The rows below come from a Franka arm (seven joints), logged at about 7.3 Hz.
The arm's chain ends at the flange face. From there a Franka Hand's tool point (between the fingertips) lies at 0.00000 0.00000 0.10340 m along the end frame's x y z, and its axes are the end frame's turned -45 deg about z.
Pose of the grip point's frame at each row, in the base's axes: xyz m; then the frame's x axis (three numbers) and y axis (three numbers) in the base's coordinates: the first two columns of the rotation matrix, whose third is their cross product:
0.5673, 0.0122, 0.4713, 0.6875, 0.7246, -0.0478, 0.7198, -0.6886, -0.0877
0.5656, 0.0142, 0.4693, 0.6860, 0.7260, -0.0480, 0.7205, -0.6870, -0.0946
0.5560, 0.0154, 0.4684, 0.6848, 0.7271, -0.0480, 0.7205, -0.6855, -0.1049
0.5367, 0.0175, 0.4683, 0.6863, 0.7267, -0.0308, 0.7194, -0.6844, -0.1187
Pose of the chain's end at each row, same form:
0.5773, 0.0095, 0.5742, 0.9951, 0.0255, -0.0958, 0.0228, -0.9993, -0.0282
0.5761, 0.0111, 0.5721, 0.9945, 0.0276, -0.1008, 0.0244, -0.9991, -0.0330
0.5673, 0.0115, 0.5711, 0.9937, 0.0294, -0.1081, 0.0252, -0.9989, -0.0402
0.5478, 0.0114, 0.5709, 0.9940, 0.0299, -0.1057, 0.0234, -0.9978, -0.0622

